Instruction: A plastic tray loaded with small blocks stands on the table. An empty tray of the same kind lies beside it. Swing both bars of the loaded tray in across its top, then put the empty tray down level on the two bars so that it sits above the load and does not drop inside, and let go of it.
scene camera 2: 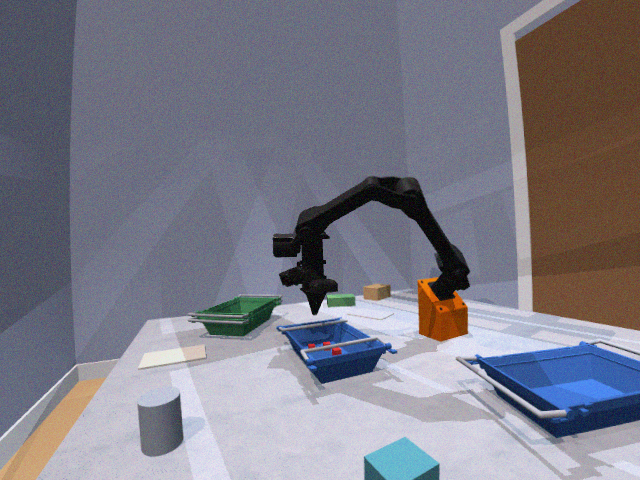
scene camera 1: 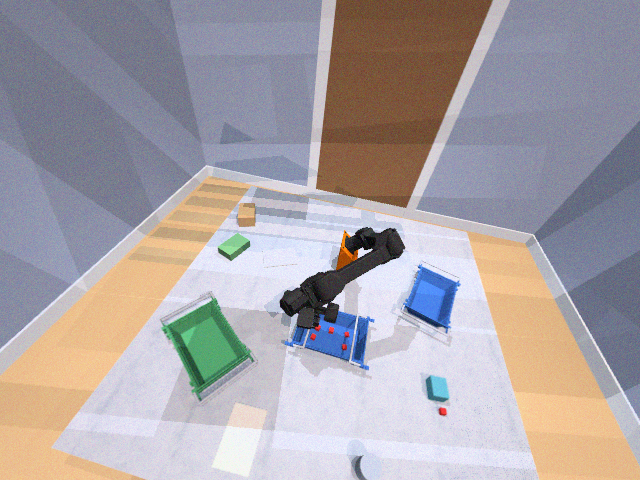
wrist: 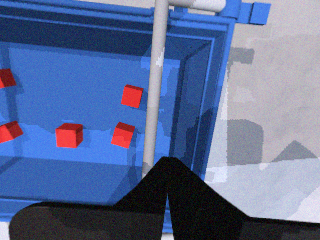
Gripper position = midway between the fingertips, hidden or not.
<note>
The gripper (scene camera 2: 314,314) is shut, with nothing in its grasp. Further things: a blue tray (scene camera 2: 569,390) and a grey cylinder (scene camera 2: 160,411).
The blue tray also shows in scene camera 1 (scene camera 1: 432,297). The gripper also shows in scene camera 1 (scene camera 1: 308,318) and in the wrist view (wrist: 168,164). The wrist view does not show the blue tray: it is out of frame. The wrist view misses the grey cylinder: it is out of frame.
</note>
